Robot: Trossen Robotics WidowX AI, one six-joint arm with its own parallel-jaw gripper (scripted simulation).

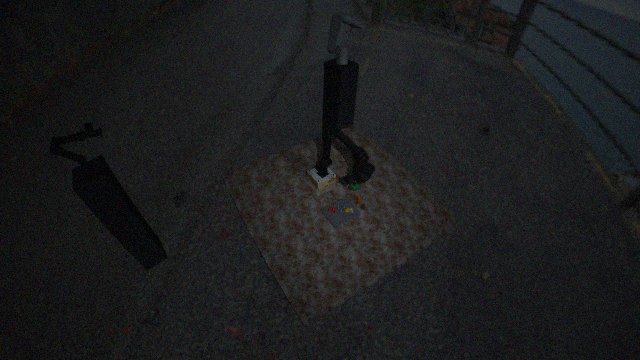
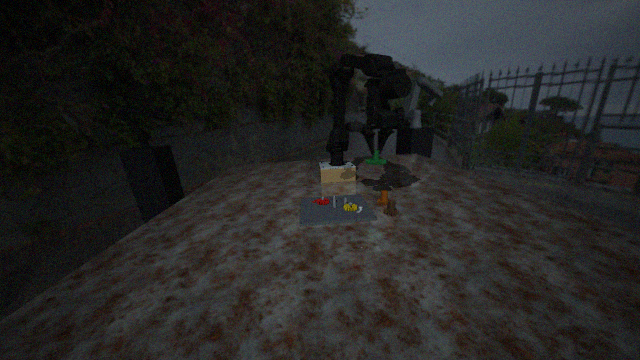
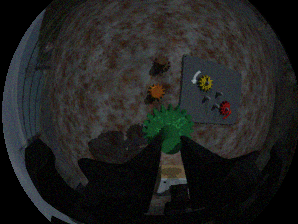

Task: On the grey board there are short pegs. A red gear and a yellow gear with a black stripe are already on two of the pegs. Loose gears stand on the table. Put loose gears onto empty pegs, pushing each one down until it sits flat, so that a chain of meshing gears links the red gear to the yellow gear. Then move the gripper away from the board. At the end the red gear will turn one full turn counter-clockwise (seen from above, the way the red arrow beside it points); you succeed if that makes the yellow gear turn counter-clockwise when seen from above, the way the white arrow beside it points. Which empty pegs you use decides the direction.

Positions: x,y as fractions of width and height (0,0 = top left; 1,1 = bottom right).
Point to a green gear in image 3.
At 0.57,0.56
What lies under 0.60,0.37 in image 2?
My gripper.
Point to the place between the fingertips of my gripper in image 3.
0.57,0.62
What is my gripper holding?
A green gear.
